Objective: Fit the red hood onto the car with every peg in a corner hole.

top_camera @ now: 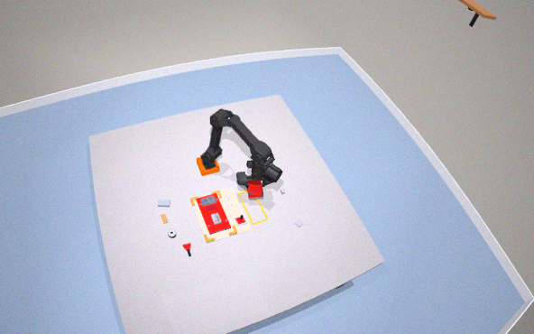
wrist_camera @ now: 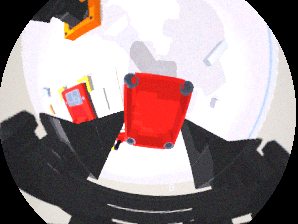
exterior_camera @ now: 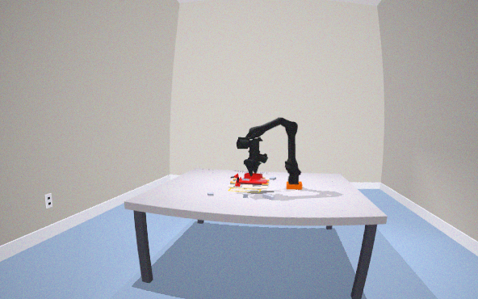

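Now: the black stem 11 cm to the right of my gripper tip, 10 cm ahead of it and 6 cm below it. From my gripper tip the other things lie so: cream jig board 21 cm to the right, 9 cm below, 3 cm ahead; then wheel 45 cm to the right, 9 cm below, 3 cm ahead; then red hood 1 cm below.
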